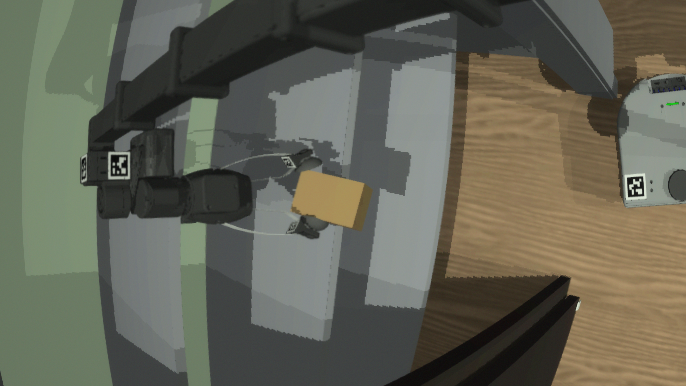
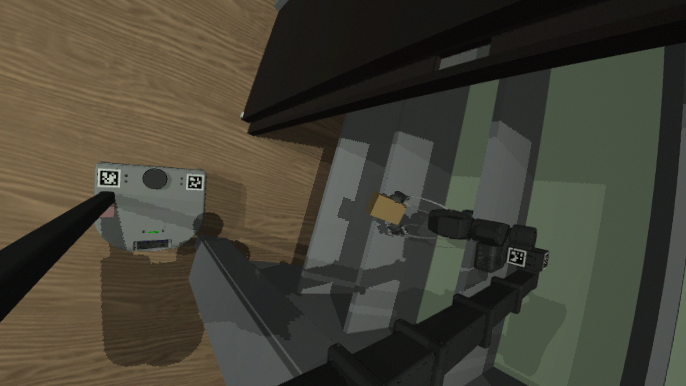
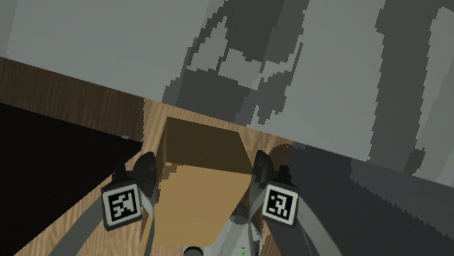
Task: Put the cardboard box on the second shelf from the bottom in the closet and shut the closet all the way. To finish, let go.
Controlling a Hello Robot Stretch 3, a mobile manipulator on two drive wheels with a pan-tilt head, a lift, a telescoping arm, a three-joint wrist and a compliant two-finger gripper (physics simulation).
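Seen in the pictures: gripper, fingertip midpoint: (image 1: pixel 320 193) (image 2: pixel 390 211) (image 3: pixel 203 169); robot's base at its link origin: (image 1: pixel 679 184) (image 2: pixel 154 177).
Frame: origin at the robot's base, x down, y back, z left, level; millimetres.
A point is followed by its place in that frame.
The cardboard box (image 1: pixel 330 200) {x -801, y 10, z -508 mm} (image 2: pixel 387 208) {x -801, y 9, z -508 mm} (image 3: pixel 200 205) {x -806, y 20, z -521 mm} is a plain tan block. My gripper (image 1: pixel 311 192) {x -786, y 21, z -540 mm} (image 2: pixel 398 213) {x -786, y 21, z -540 mm} (image 3: pixel 203 169) {x -786, y 21, z -540 mm} is shut on it, with one rounded fingertip against each side. The box sticks out past the fingertips towards the robot's base. The closet is open, and its grey boards (image 1: pixel 295 290) {x -712, y -142, z -694 mm} (image 2: pixel 415 155) {x -712, y -166, z -738 mm} (image 3: pixel 75 50) {x -712, y -117, z -637 mm} show behind and below the box. The box is held up in front of them. I cannot tell which shelf it is level with.
My arm (image 1: pixel 260 50) {x -1130, y 84, z -234 mm} (image 2: pixel 425 345) {x -1135, y 81, z -187 mm} reaches out across the grey boards. Dark panels (image 1: pixel 540 340) {x -384, y -307, z -332 mm} (image 2: pixel 340 60) {x -759, y -341, z -340 mm} (image 3: pixel 50 165) {x -432, y -335, z -421 mm} stand at one side, a grey panel (image 1: pixel 585 45) {x -474, y 262, z -167 mm} (image 2: pixel 250 325) {x -754, y 264, z -167 mm} (image 3: pixel 340 200) {x -422, y 384, z -350 mm} at the other. My base (image 1: pixel 650 145) {x -161, y 96, z -78 mm} (image 2: pixel 150 205) {x -160, y 92, z 11 mm} is on the wood floor.
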